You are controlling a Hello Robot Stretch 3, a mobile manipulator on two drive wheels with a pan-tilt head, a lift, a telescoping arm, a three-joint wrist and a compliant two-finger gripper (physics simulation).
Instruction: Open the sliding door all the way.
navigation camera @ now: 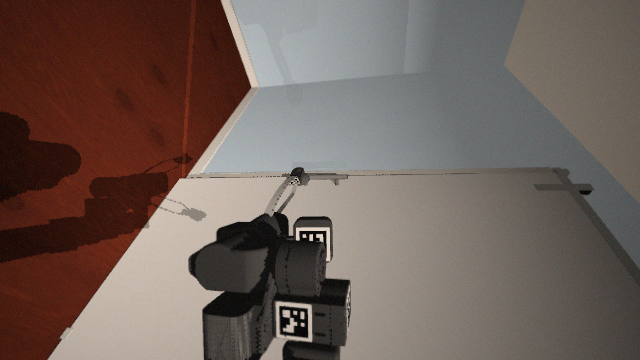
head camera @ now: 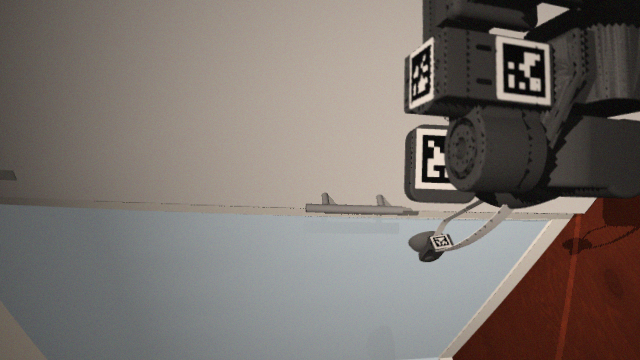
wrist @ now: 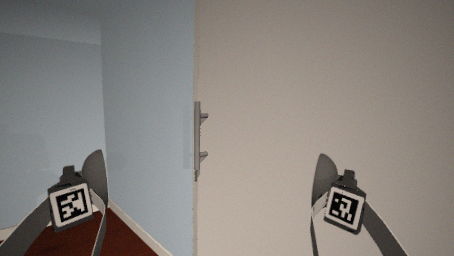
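Places are measured from the robot's base along level axes (x back, y right, z up), in millimetres.
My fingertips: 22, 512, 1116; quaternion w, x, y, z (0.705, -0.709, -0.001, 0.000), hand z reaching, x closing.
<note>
Ahead of a thing's pixels: the offset from my fingertips to its top centre, as dx, dy, dz. "*": to the spot under its first point. Level surfaces: height alone.
The sliding door (head camera: pixel 200 100) (navigation camera: pixel 450 260) (wrist: pixel 325 75) is a large flat beige panel. Its grey bar handle @[* -83, +820, -120] (head camera: pixel 350 209) (navigation camera: pixel 332 176) (wrist: pixel 197 135) stands on two short posts close to the door's edge. My gripper (head camera: pixel 429 246) (navigation camera: pixel 300 176) (wrist: pixel 212 172) is open, with its fingers wide apart and no object between the fingertips. In the wrist view the handle shows upright ahead, between the two fingers and a little above fingertip level. In the navigation view the fingertips cover part of the handle; I cannot tell the exact distance between them.
Blue wall (head camera: pixel 225 280) (navigation camera: pixel 390 120) (wrist: pixel 145 100) lies past the door's handle edge. The red-brown wooden floor @[dz -1116] (head camera: pixel 525 300) (navigation camera: pixel 100 75) (wrist: pixel 100 237) carries the arm's shadow. A dark bracket @[* -18, +841, +1008] (navigation camera: pixel 562 187) sits at the door's far end.
</note>
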